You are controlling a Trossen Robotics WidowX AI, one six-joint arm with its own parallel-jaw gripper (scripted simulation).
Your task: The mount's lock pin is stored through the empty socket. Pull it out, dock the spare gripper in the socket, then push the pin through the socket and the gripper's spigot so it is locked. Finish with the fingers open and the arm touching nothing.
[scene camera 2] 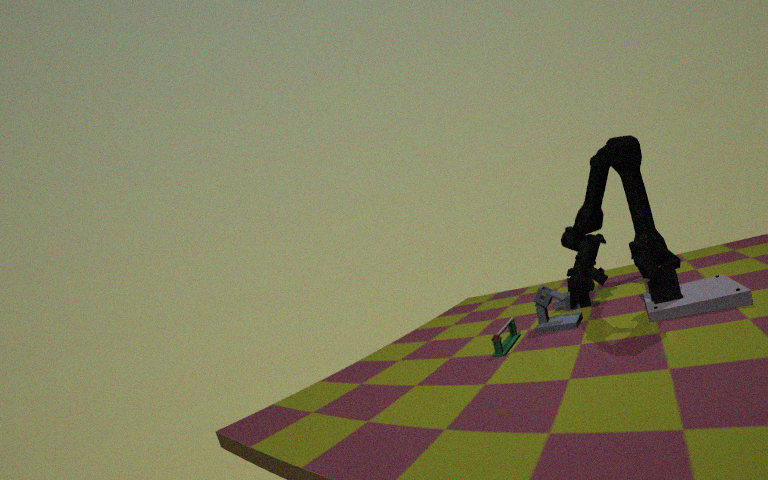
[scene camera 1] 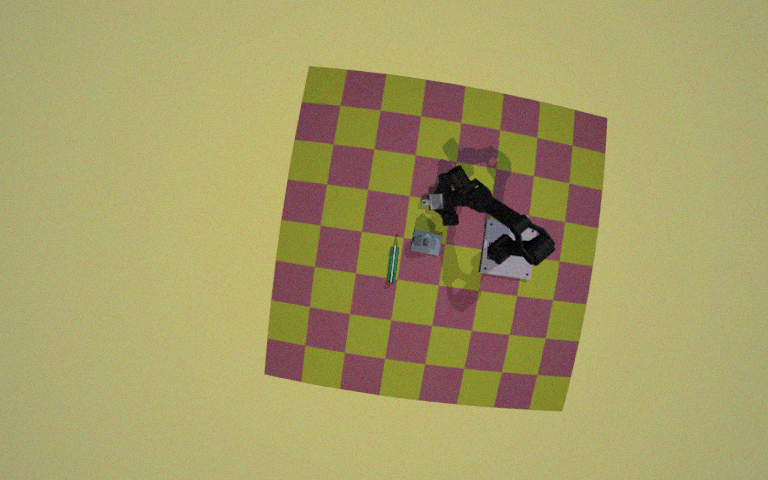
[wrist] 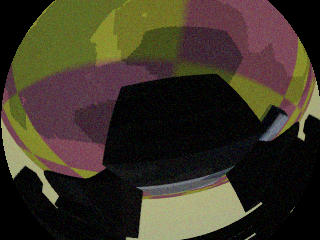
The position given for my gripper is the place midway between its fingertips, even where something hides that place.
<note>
In view: my gripper [scene camera 2: 571, 306], a spare gripper [wrist: 166, 136] and a socket [scene camera 2: 544, 295].
My gripper also shows in scene camera 1 [scene camera 1: 434, 202] and in the wrist view [wrist: 177, 144].
</note>
